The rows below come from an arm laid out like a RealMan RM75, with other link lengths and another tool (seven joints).
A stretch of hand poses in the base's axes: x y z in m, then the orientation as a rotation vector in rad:
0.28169 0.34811 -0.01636 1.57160 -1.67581 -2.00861
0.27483 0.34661 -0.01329 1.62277 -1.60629 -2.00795
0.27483 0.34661 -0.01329 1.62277 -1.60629 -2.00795
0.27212 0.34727 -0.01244 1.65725 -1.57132 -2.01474
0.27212 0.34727 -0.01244 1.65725 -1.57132 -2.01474
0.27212 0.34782 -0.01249 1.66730 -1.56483 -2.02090
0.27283 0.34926 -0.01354 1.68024 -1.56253 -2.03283
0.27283 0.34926 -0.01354 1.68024 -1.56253 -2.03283
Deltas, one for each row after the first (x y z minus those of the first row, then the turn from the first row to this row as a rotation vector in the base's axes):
-0.00686 -0.00150 0.00307 0.02578 -0.01438 0.04903
-0.00686 -0.00150 0.00307 0.02578 -0.01438 0.04903
-0.00957 -0.00084 0.00392 0.04669 -0.02847 0.06992
-0.00957 -0.00084 0.00392 0.04669 -0.02847 0.06992
-0.00957 -0.00029 0.00387 0.05501 -0.03379 0.07144
-0.00886 0.00115 0.00282 0.06733 -0.04250 0.06737
-0.00886 0.00115 0.00282 0.06733 -0.04250 0.06737

